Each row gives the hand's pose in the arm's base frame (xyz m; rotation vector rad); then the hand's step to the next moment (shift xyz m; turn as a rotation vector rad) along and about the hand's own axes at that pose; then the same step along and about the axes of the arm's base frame.
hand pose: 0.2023 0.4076 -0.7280 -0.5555 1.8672 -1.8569
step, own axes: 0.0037 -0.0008 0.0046 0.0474 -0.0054 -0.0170
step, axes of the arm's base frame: -0.0004 -0.0059 0.0007 -0.0487 -0.0133 0.0038
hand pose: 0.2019 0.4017 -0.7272 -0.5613 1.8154 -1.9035
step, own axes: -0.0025 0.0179 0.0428 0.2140 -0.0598 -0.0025
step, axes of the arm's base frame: 0.0274 -0.0341 -0.0156 -0.1787 -0.1193 0.0565
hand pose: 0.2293 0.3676 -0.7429 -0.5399 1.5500 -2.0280
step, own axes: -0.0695 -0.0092 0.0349 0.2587 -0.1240 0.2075
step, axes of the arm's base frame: 0.0738 0.0189 0.0182 -0.0981 -0.2925 0.1737
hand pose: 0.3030 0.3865 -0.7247 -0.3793 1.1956 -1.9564
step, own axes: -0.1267 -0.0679 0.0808 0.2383 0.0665 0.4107
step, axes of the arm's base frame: 0.0979 0.0626 0.1170 0.1283 -0.4465 0.1185
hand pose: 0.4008 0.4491 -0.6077 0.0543 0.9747 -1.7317
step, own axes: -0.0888 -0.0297 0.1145 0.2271 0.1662 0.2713
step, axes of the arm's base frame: 0.0592 -0.0005 0.1356 0.1563 -0.3574 -0.0256
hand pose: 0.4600 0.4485 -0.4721 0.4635 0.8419 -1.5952
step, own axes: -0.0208 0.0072 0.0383 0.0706 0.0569 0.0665
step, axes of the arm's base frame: 0.0173 -0.0143 0.0380 0.0508 -0.0981 -0.0210
